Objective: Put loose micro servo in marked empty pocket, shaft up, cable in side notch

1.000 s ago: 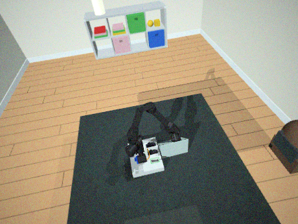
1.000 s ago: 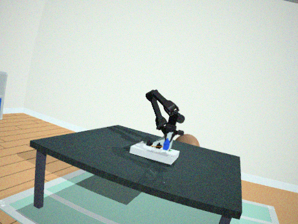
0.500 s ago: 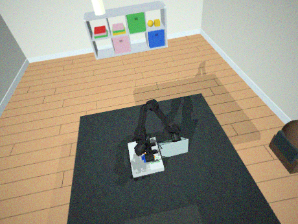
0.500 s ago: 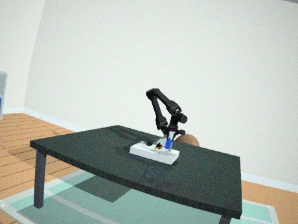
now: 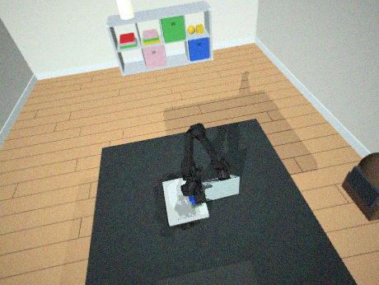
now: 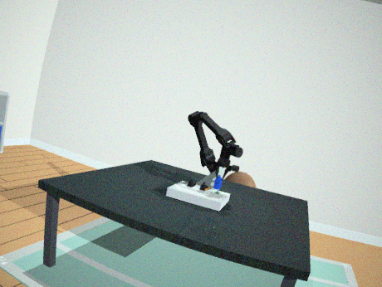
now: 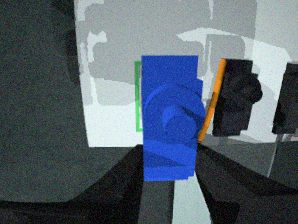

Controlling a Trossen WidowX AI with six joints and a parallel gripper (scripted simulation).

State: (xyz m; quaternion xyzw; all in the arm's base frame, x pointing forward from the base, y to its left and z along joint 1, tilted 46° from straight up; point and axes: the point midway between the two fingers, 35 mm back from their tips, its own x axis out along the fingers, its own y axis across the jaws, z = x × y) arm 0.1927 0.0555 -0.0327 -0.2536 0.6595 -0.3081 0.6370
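Right now the white deck is 12 cm ahead of my gripper tip, 8 cm to the right of it and 10 cm below it.
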